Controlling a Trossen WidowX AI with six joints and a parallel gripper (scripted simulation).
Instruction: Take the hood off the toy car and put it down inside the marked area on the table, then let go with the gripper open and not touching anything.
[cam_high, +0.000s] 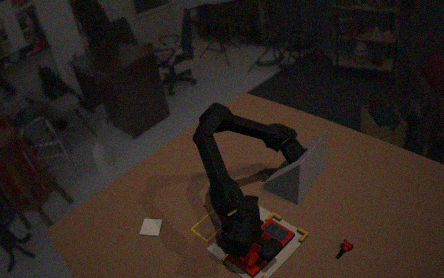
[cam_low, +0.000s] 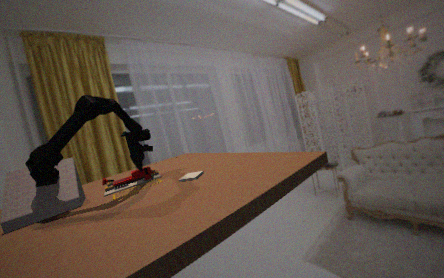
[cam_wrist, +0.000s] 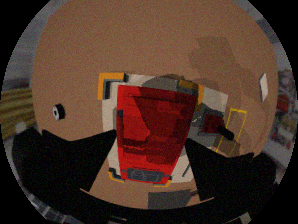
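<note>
Right now my gripper tip is right at the red hood. Round my gripper tip: white card 16 cm ahead, 35 cm to the right, 4 cm below; then grey base plate 4 cm behind, 1 cm to the right, 3 cm below.
</note>
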